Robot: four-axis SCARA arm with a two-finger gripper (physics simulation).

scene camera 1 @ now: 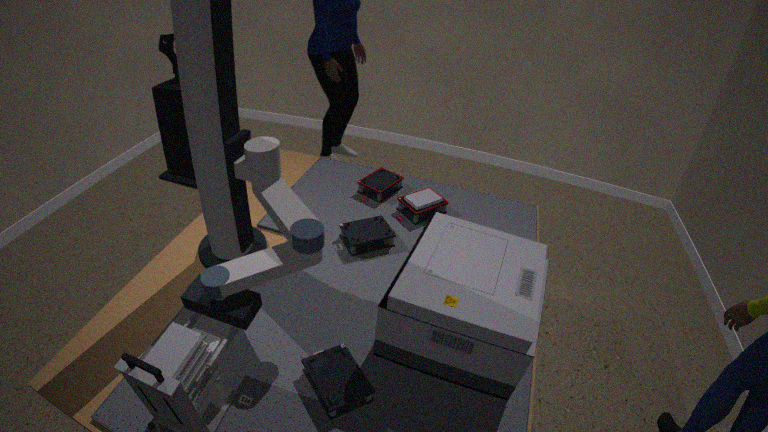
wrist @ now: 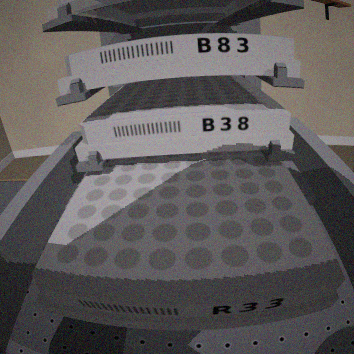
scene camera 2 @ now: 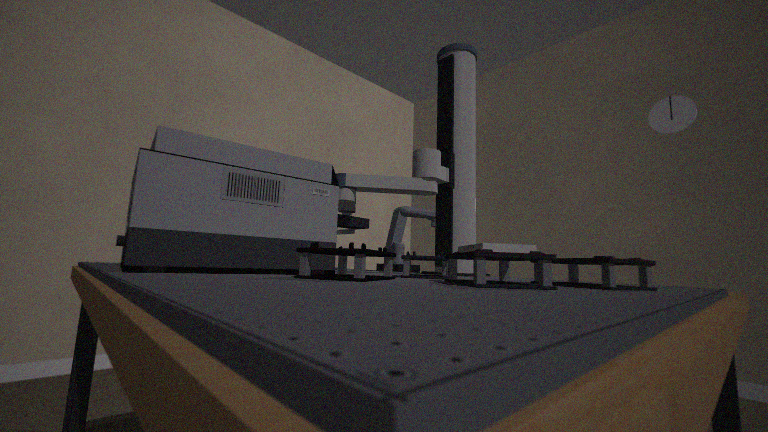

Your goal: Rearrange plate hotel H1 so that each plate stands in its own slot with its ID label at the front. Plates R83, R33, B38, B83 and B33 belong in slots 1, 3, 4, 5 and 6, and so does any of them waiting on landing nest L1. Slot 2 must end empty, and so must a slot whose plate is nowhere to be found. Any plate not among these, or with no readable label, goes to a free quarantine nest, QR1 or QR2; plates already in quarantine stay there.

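My gripper [scene camera 1: 221, 303] [scene camera 2: 351, 221] is shut on plate R33 [wrist: 175, 220], which is level, its label facing the wrist camera. The plate's far end reaches between the side walls of hotel H1 [scene camera 1: 161, 397], just below plate B38 [wrist: 200, 135]. Plate B83 [wrist: 190, 60] sits above B38; both labels face front. Whether R33 rests on its supports is hidden. Of the two red-rimmed quarantine nests, one [scene camera 1: 380, 182] has a dark bare top; the other [scene camera 1: 422, 210] bears a white plate [scene camera 1: 424, 198] [scene camera 2: 496, 248]. Their numbers are unreadable. Landing nest L1 cannot be told by label.
A dark nest [scene camera 1: 367, 233] stands near the middle and another [scene camera 1: 338, 378] at the front, right of the hotel. A large white instrument [scene camera 1: 467, 263] [scene camera 2: 230, 198] stands on the right in scene camera 1. A person [scene camera 1: 335, 69] stands behind the table; another [scene camera 1: 735, 376] is at the right.
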